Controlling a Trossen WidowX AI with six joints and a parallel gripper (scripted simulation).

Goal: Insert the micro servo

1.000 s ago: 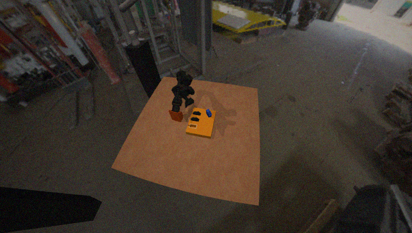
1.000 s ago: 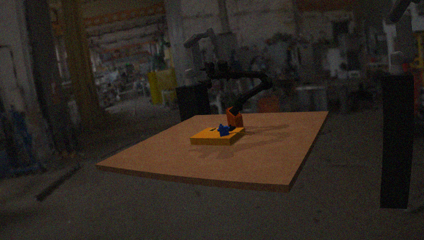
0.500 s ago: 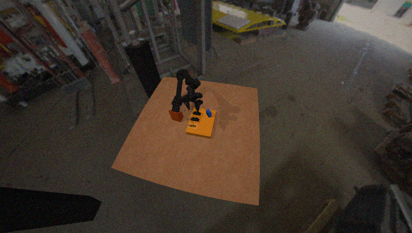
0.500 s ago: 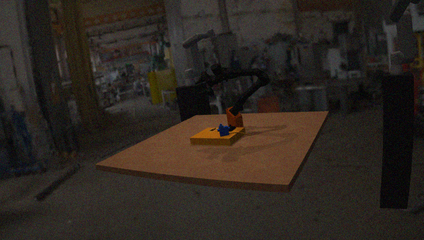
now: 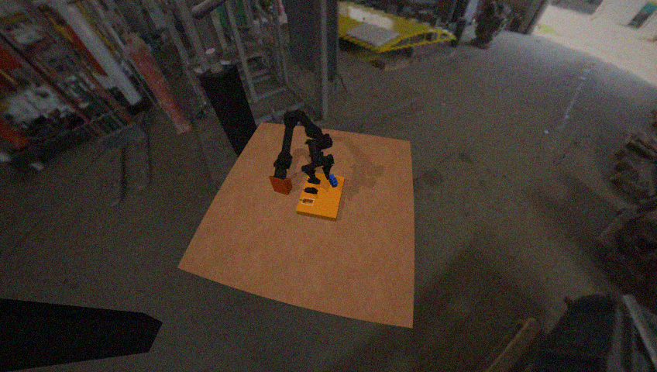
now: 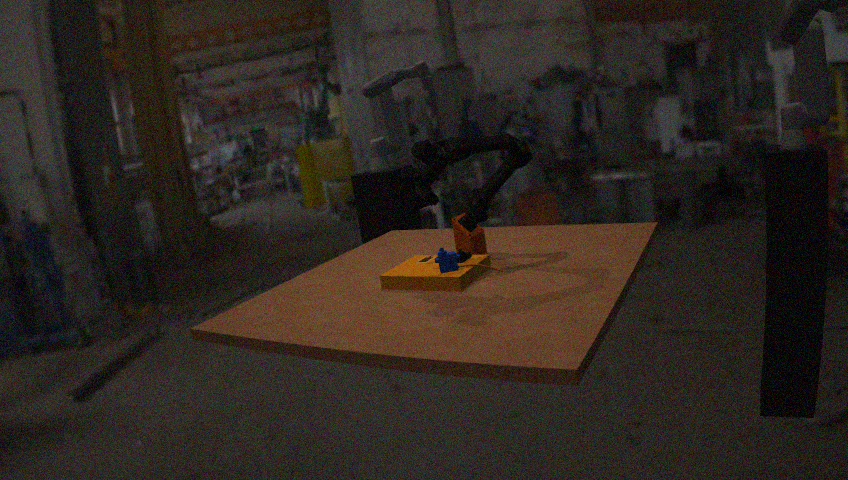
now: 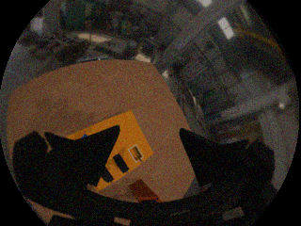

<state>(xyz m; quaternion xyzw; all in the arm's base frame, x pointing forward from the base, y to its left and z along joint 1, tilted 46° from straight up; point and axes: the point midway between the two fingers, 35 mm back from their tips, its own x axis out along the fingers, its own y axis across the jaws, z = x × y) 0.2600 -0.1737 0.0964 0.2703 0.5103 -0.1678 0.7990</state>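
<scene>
The deck lies 10 mm ahead of my gripper tip, 70 mm to the left of it and 240 mm below it.
</scene>
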